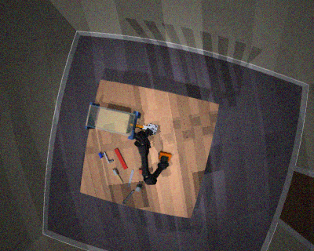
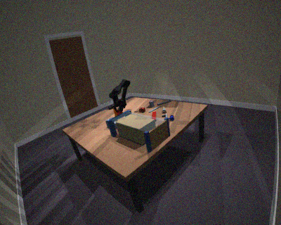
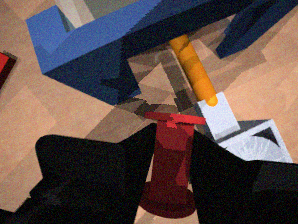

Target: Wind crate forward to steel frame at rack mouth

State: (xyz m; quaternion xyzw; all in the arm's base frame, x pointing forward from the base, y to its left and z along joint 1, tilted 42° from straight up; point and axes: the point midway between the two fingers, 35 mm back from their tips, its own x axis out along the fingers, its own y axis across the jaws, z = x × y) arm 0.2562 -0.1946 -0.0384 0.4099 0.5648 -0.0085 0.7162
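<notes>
My gripper tip is 40 mm past the red-knobbed winch handle, 20 mm to the left of it and 30 mm above it. Also, from my gripper tip: blue frame (80 mm ahead, 60 mm to the right, 30 mm below); grey hand winch (90 mm behind, 80 mm to the right, 100 mm below); red knob (10 mm behind, 10 mm to the left).
</notes>
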